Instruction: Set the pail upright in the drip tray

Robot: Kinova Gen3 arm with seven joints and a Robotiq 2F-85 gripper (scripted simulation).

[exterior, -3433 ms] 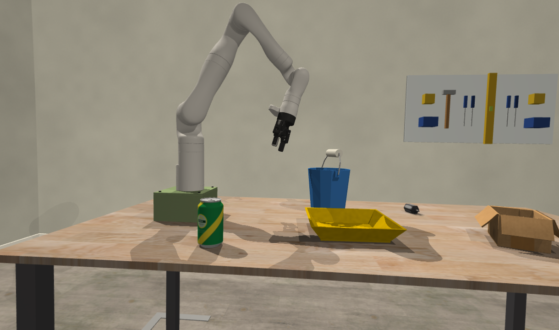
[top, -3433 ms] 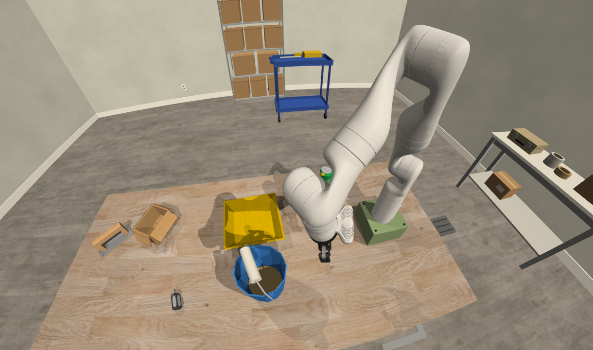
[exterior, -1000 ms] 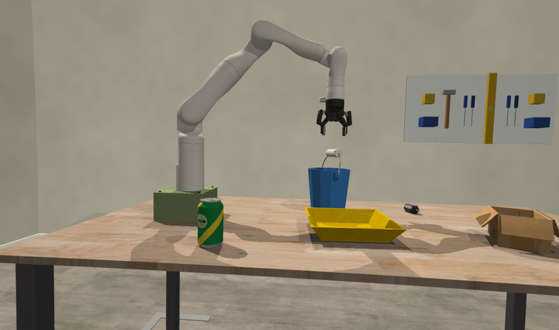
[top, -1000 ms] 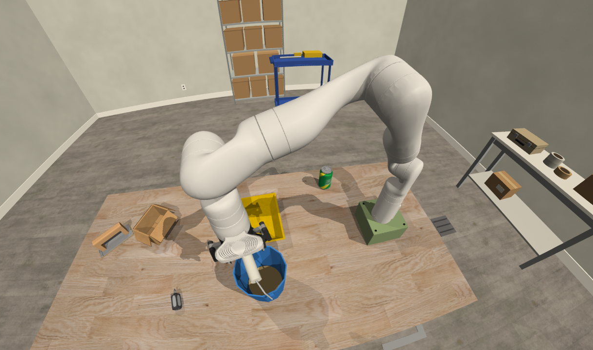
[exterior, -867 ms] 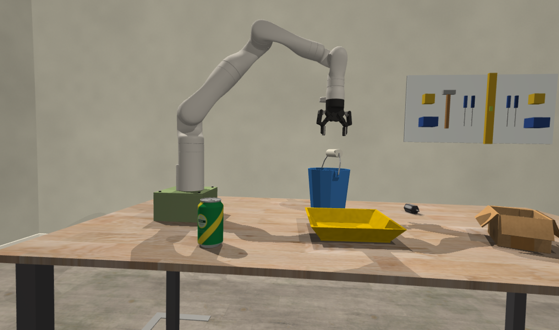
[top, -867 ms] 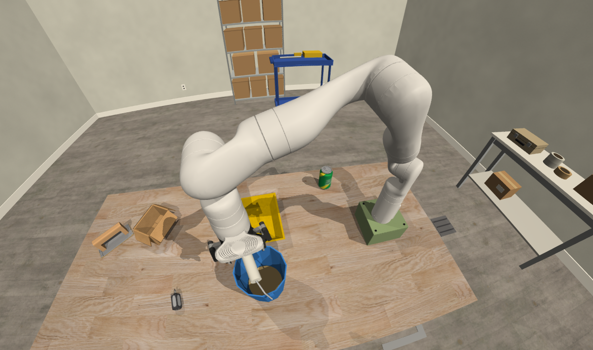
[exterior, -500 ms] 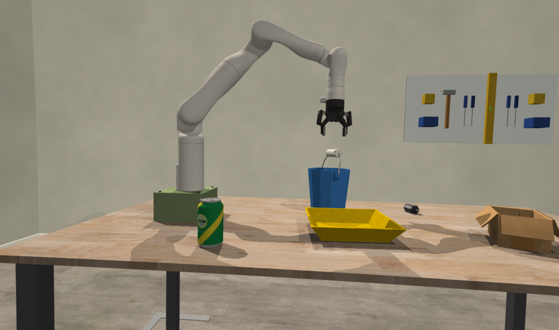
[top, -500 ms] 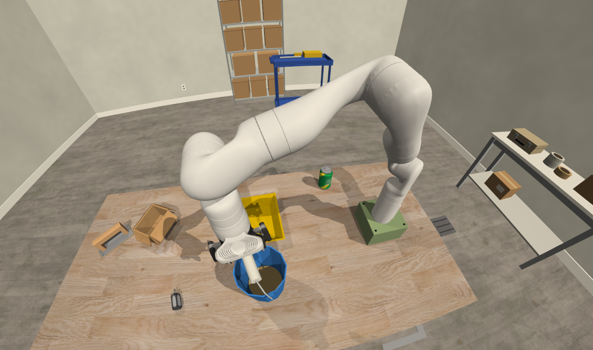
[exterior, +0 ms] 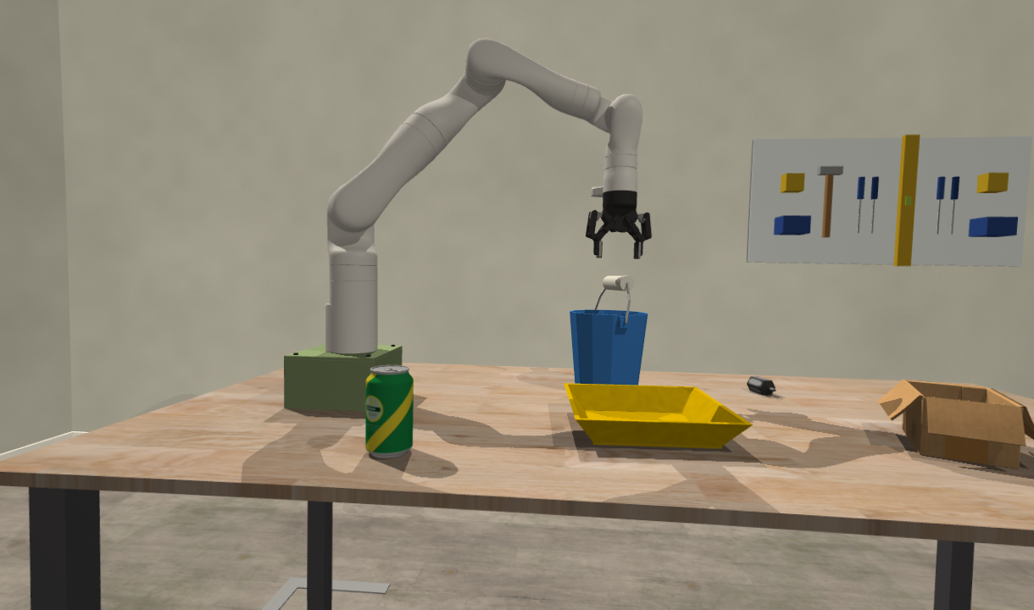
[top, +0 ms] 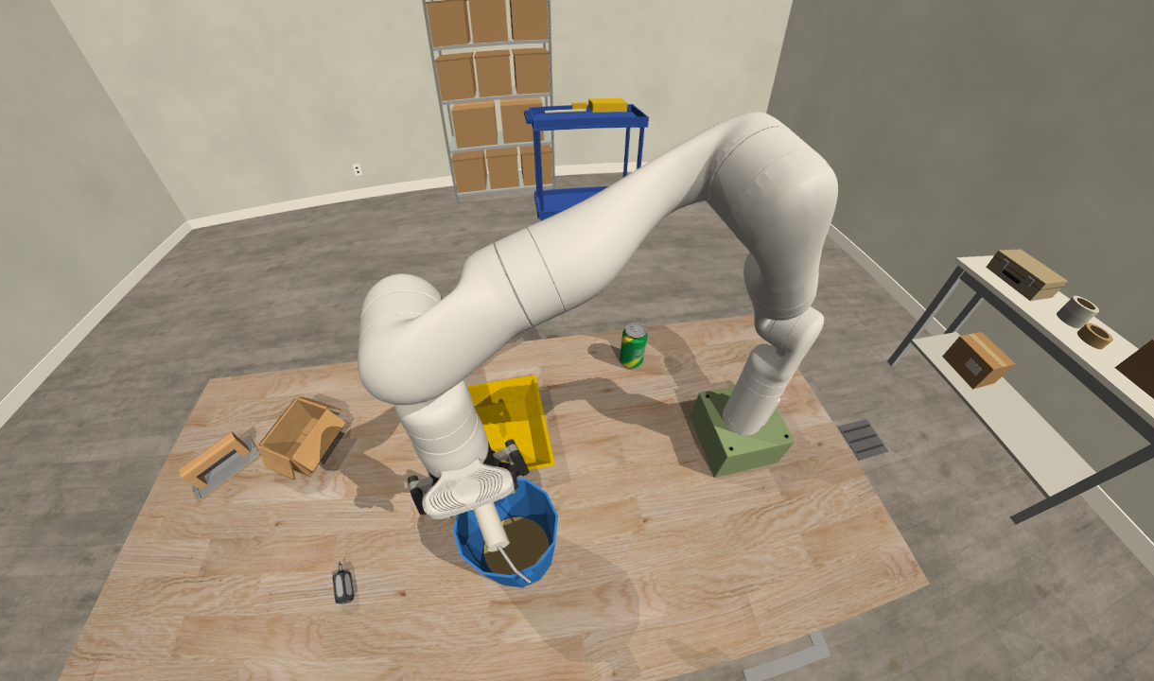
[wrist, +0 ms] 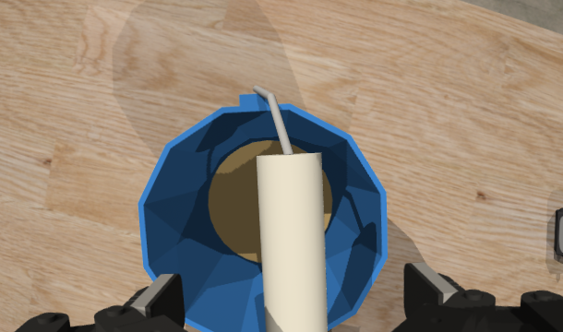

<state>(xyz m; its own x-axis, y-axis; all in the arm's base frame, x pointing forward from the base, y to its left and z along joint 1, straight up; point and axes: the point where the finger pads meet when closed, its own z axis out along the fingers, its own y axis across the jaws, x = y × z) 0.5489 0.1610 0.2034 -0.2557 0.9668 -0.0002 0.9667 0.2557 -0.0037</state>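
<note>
The pail handle lies 9 cm below my hand and 1 cm behind it. From my hand the other things lie so: small black object: 34 cm ahead, 29 cm below, 2 cm to the left; then blue pail: 16 cm below, 1 cm behind; then yellow drip tray: 29 cm to the right, 29 cm below, 1 cm ahead.
</note>
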